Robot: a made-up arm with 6 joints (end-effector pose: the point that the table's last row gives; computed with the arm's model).
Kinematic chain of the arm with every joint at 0, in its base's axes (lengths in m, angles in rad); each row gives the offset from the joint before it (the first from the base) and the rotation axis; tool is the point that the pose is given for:
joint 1: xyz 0 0 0.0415 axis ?
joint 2: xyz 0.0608 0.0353 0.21 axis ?
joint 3: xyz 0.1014 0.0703 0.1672 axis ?
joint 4: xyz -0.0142 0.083 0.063 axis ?
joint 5: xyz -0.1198 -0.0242 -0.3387 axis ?
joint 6: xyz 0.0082 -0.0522 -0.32 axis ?
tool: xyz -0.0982 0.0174 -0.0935
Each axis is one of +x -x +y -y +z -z.
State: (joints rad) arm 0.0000 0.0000 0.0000 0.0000 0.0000 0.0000
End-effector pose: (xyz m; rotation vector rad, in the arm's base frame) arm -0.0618 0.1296 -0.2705 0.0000 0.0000 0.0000
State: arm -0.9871 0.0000 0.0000 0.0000 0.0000 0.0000
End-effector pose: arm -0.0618 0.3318 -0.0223 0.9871 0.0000 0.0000
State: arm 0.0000 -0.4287 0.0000 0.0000 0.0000 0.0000
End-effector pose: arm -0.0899 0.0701 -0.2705 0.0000 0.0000 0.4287
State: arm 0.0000 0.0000 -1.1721 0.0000 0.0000 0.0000
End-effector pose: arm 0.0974 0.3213 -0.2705 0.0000 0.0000 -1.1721
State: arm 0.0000 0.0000 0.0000 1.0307 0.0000 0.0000
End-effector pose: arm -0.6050 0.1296 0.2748 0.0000 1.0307 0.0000
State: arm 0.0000 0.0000 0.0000 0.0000 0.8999 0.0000
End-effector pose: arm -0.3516 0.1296 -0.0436 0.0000 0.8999 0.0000
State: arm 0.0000 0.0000 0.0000 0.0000 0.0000 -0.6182
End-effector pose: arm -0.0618 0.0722 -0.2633 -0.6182 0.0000 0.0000
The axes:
joint 1: -x
joint 2: -z
joint 3: +z
joint 4: +y
joint 5: +y
joint 6: +x

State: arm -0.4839 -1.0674 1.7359 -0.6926 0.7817 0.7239
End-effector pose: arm 0.0338 0.1916 -0.1583 0.1693 0.3574 2.7855
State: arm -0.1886 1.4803 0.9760 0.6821 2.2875 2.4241
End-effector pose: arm -0.0723 0.0242 0.5580 -0.4021 -1.1157 2.4275
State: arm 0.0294 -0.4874 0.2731 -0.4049 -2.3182 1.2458
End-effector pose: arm 0.2123 0.3844 0.3801 -1.2437 2.0840 -1.8362
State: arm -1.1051 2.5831 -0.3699 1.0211 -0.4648 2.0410
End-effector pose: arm 0.5976 -0.1924 0.0824 -0.2419 1.0995 2.3297
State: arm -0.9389 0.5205 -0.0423 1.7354 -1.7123 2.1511
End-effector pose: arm -0.1352 -0.0935 0.5264 2.9763 -0.4620 -0.7269
